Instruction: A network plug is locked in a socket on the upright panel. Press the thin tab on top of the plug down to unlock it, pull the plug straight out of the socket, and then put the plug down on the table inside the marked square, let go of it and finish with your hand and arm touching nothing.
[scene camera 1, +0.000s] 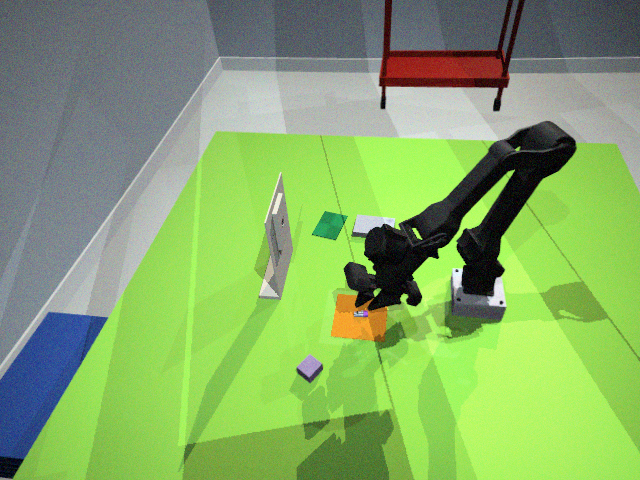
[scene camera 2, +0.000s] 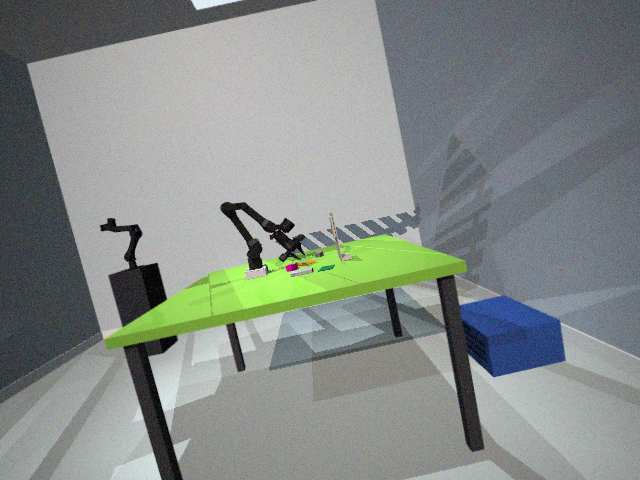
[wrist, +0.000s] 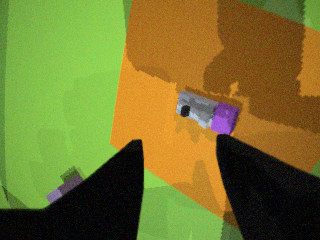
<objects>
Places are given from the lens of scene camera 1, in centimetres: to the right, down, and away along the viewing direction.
my gripper (scene camera 1: 362, 307): 10, 15, 106
orange marked square (scene camera 1: 373, 327): 12, 20, 106
</objects>
